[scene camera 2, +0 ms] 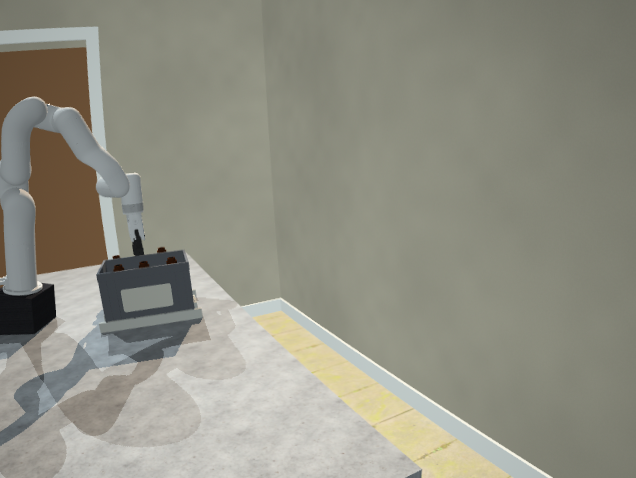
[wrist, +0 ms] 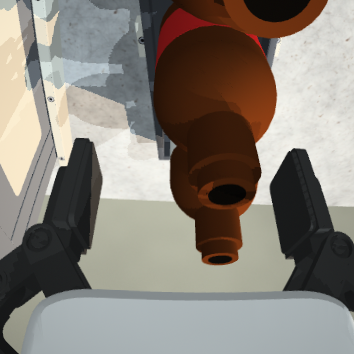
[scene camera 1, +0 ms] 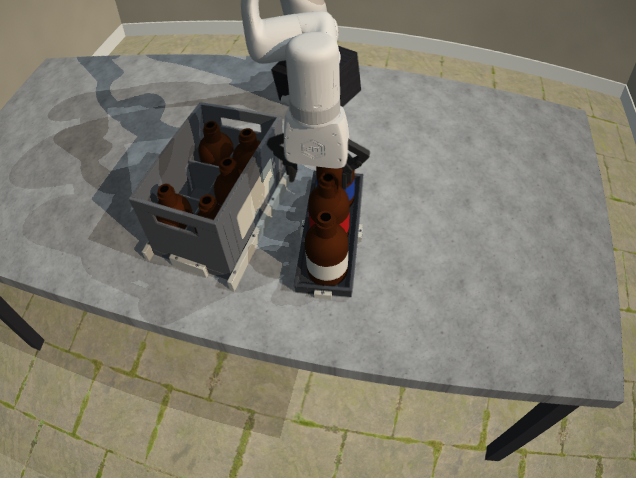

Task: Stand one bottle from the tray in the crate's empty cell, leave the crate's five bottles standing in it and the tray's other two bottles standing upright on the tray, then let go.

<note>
The pictures show: my gripper and a red-label bottle.
</note>
